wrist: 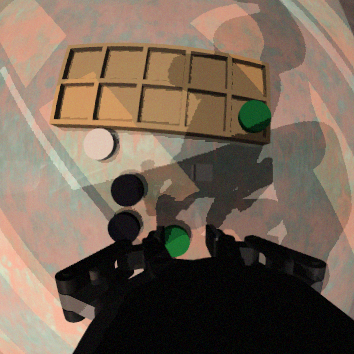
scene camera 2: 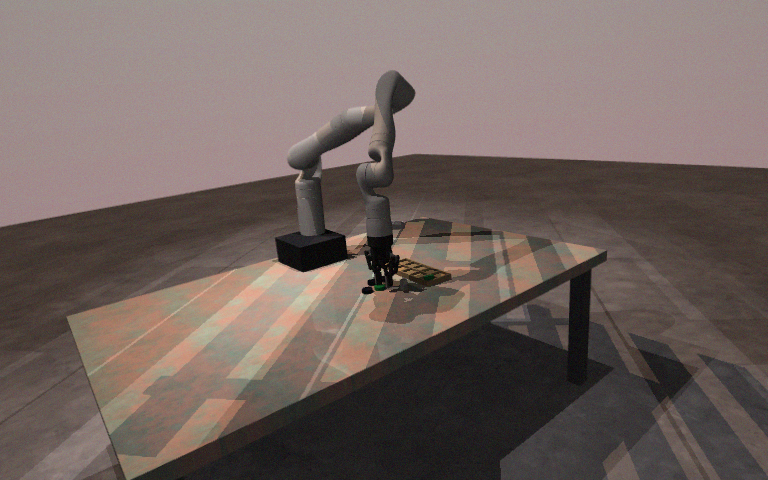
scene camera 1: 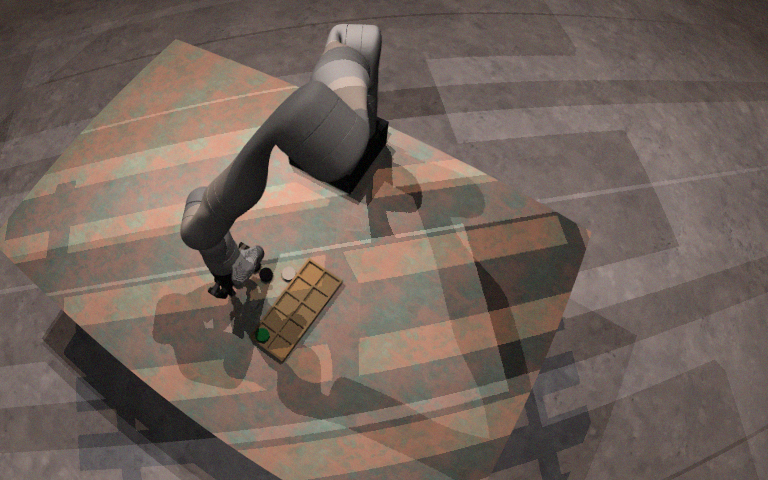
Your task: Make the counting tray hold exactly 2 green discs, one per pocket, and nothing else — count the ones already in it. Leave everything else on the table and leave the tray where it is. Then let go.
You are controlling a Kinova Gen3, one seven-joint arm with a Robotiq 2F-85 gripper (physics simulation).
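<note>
The wooden counting tray point(scene camera 1: 312, 321) point(scene camera 2: 442, 280) point(wrist: 120, 82) has two rows of pockets. One green disc point(scene camera 1: 262, 335) point(scene camera 2: 429, 277) point(wrist: 255, 116) is in an end pocket, at the right of the nearer row in the wrist view; the other pockets look empty. My gripper point(scene camera 2: 383, 282) point(wrist: 184, 234) points down, open part way, low over the table beside the tray. A second green disc point(scene camera 2: 379, 287) point(wrist: 177, 241) lies on the table between the fingertips in the wrist view, nearer the left finger, which partly covers it. Contact is unclear. The gripper body hides the table below it.
Two black discs point(wrist: 127, 190) point(wrist: 124, 226) lie just left of the green disc in the wrist view. A white disc point(scene camera 1: 288, 273) point(wrist: 99, 144) lies close to the tray's long side. A small grey block point(wrist: 203, 172) lies between gripper and tray. Shadows cross the table.
</note>
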